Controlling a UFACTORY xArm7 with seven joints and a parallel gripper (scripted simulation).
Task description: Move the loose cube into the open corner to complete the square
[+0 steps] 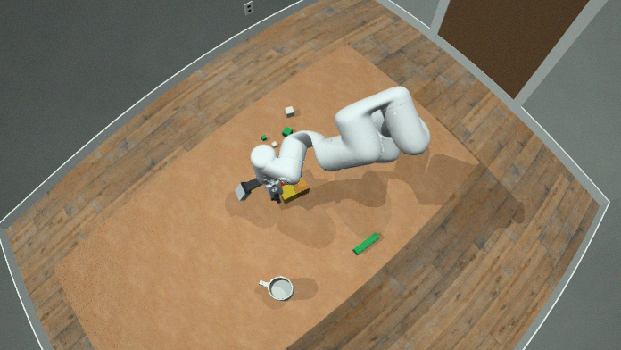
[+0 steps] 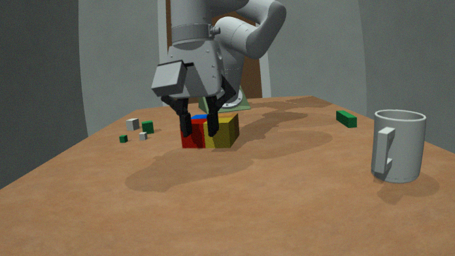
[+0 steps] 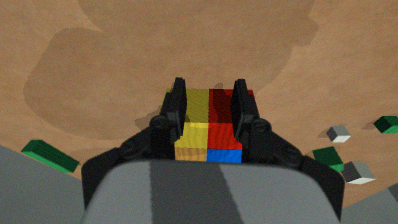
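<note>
My hand is 50 mm past the red cube, 30 mm above it and 10 mm to the left of it. Round my hand: yellow cube (40 mm to the left, 40 mm behind, 30 mm below); orange cube (80 mm behind, 60 mm to the left, 30 mm below); blue cube (100 mm behind, 30 mm below, 10 mm to the left).
</note>
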